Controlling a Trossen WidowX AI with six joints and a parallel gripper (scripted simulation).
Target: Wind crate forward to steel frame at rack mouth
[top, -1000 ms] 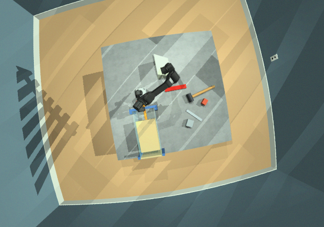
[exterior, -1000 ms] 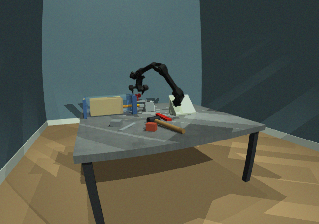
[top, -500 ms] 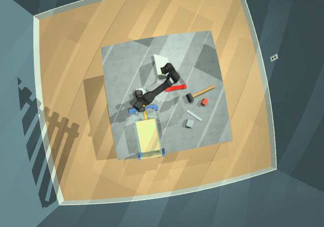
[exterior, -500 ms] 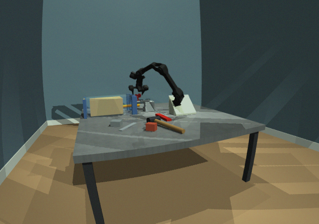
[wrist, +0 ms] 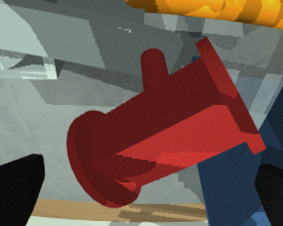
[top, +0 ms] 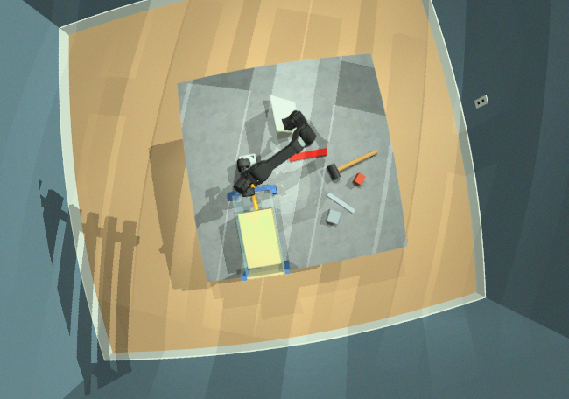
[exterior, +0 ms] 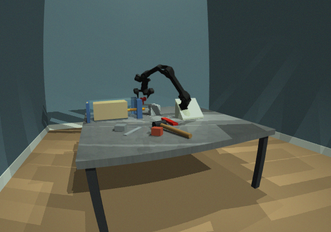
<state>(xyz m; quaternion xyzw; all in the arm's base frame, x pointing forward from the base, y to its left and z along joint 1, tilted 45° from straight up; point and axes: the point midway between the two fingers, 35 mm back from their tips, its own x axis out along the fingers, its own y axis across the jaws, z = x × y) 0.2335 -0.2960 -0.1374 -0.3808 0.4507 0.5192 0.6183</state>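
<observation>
Now: the red spool-shaped handle grip 20 mm to the left of my gripper tip and 20 mm below it. Round my gripper tip: clear-panelled cubby: 310 mm ahead, 40 mm below; winch handle: 30 mm behind, 30 mm to the left, 50 mm below; grey winch: 110 mm behind, 50 mm to the left, 120 mm below.
</observation>
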